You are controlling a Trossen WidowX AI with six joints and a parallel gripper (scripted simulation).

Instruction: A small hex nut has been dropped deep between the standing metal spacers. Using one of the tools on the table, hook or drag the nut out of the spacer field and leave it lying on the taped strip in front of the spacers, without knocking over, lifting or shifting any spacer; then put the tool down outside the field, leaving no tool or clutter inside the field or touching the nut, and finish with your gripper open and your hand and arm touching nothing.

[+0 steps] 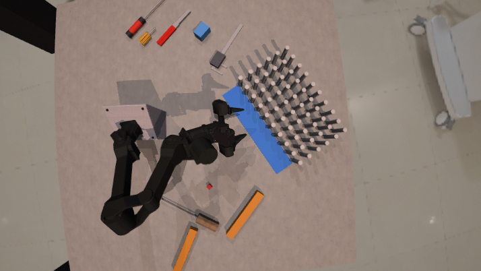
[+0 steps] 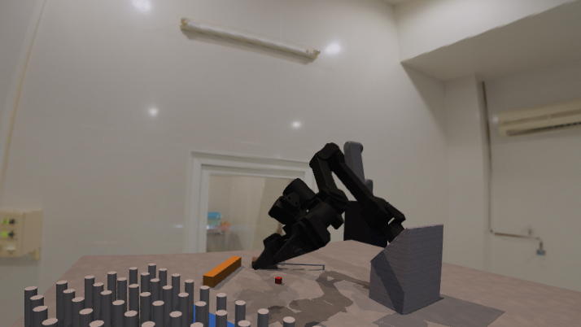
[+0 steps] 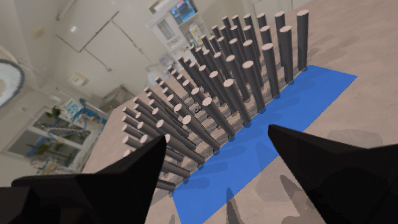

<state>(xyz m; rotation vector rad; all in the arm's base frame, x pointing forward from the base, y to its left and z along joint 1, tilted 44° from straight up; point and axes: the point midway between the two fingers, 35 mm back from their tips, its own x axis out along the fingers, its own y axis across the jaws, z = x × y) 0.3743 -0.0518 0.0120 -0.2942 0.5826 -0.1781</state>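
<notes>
The hook tool is 310 mm to the right of my gripper tip, 290 mm behind it and 130 mm below it. The rest, counted from my gripper tip: blue taped strip: 150 mm below, 50 mm ahead, 20 mm to the right; then hex nut: 190 mm ahead, 140 mm below, 90 mm to the left; then red cube: 230 mm to the right, 180 mm behind, 140 mm below.
</notes>
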